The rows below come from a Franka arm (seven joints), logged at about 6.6 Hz.
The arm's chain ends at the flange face. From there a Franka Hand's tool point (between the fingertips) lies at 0.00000 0.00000 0.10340 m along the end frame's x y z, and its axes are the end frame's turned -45 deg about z.
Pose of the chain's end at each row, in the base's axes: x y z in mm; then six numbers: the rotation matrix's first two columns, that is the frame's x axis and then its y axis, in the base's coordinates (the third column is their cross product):
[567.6, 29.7, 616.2, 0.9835, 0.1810, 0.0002, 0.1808, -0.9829, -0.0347]
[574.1, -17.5, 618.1, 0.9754, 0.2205, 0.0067, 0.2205, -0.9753, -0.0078]
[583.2, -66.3, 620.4, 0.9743, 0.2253, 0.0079, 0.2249, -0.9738, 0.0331]
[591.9, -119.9, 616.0, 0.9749, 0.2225, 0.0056, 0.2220, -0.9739, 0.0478]
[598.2, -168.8, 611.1, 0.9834, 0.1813, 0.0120, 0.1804, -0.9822, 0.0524]
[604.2, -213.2, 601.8, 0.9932, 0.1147, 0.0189, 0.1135, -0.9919, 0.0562]
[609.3, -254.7, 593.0, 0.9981, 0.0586, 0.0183, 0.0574, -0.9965, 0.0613]
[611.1, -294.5, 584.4, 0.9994, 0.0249, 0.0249, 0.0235, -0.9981, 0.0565]
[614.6, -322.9, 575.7, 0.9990, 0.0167, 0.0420, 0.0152, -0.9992, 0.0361]
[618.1, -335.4, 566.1, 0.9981, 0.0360, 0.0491, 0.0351, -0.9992, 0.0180]
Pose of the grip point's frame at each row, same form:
[567.0, 33.2, 512.9, 0.5676, 0.8230, 0.0247, 0.8233, -0.5670, -0.0244]
[574.6, -16.6, 514.7, 0.5338, 0.8456, 0.0103, 0.8456, -0.5337, -0.0008]
[584.8, -69.5, 517.1, 0.5299, 0.8479, -0.0178, 0.8480, -0.5293, 0.0290]
[593.6, -124.6, 512.7, 0.5324, 0.8460, -0.0298, 0.8463, -0.5313, 0.0378]
[600.4, -173.9, 507.8, 0.5678, 0.8227, -0.0286, 0.8229, -0.5663, 0.0455]
[606.8, -218.7, 498.6, 0.6220, 0.7825, -0.0264, 0.7826, -0.6203, 0.0531]
[611.6, -260.9, 489.8, 0.6652, 0.7461, -0.0304, 0.7464, -0.6632, 0.0563]
[613.8, -300.3, 481.2, 0.6901, 0.7234, -0.0223, 0.7233, -0.6882, 0.0576]
[619.0, -326.6, 472.5, 0.6957, 0.7183, 0.0042, 0.7171, -0.6947, 0.0552]
[623.2, -337.1, 462.8, 0.6809, 0.7320, 0.0220, 0.7306, -0.6811, 0.0474]

